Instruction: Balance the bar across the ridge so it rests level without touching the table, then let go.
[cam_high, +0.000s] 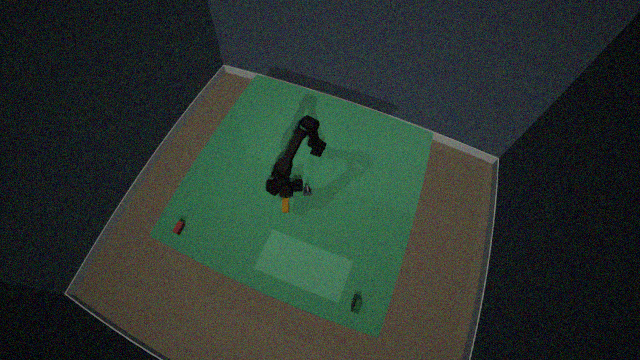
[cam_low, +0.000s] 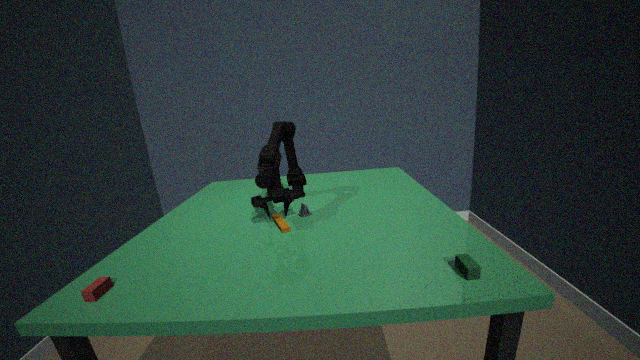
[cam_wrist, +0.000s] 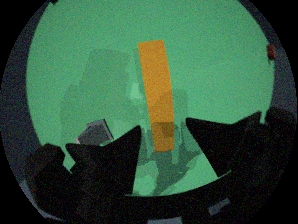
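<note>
The orange bar is 3 cm ahead of my gripper tip, 1 cm to the left of it and 1 cm below it. The rest, counted from my gripper tip: dark green block (56 cm to the left, 42 cm ahead); red block (44 cm to the right, 42 cm ahead).
</note>
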